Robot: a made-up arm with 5 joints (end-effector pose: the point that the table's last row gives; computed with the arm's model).
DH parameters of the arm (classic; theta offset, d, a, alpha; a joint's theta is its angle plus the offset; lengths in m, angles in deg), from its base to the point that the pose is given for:
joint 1: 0 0.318 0 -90
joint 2: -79.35 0 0.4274 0
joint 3: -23.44 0 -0.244 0
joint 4: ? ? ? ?
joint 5: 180 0.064 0 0
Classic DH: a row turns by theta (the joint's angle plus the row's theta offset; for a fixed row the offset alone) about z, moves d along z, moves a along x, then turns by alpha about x.
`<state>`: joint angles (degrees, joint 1 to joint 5).
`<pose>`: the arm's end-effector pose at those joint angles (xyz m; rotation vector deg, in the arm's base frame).
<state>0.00 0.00 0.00 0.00 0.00</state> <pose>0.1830 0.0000 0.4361 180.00 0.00 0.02</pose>
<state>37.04 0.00 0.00 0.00 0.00</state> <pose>0.1461 0.1102 0.4361 -170.68 -57.17 -0.01</pose>
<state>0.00 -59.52 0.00 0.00 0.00</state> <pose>-0.0089 0.0000 0.5356 156.25 0.00 89.36</pose>
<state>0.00 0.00 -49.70 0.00 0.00</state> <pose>0.3765 0.0000 0.6221 163.33 0.00 75.66</pose>
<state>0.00 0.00 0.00 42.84 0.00</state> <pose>0.1262 0.0000 0.4192 167.57 0.00 -65.72</pose>
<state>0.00 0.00 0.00 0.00 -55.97</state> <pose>0.1830 0.0000 0.4361 158.95 84.46 0.01</pose>
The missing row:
joint 4: -77.22 0 -0.05 90
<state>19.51 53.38 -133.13 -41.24 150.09</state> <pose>0.6194 0.2195 0.5918 -24.69 53.67 -9.46</pose>
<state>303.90 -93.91 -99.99 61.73 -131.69</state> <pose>-0.2901 0.4318 0.6662 37.82 29.33 -7.33</pose>
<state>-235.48 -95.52 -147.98 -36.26 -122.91</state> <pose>0.4065 -0.5910 0.3539 -75.97 113.85 -115.30</pose>
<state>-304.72 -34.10 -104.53 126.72 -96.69</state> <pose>0.0050 0.0072 0.8721 42.37 169.75 17.09</pose>
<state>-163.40 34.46 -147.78 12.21 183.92</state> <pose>-0.5300 -0.1580 0.8248 104.66 11.63 -125.97</pose>
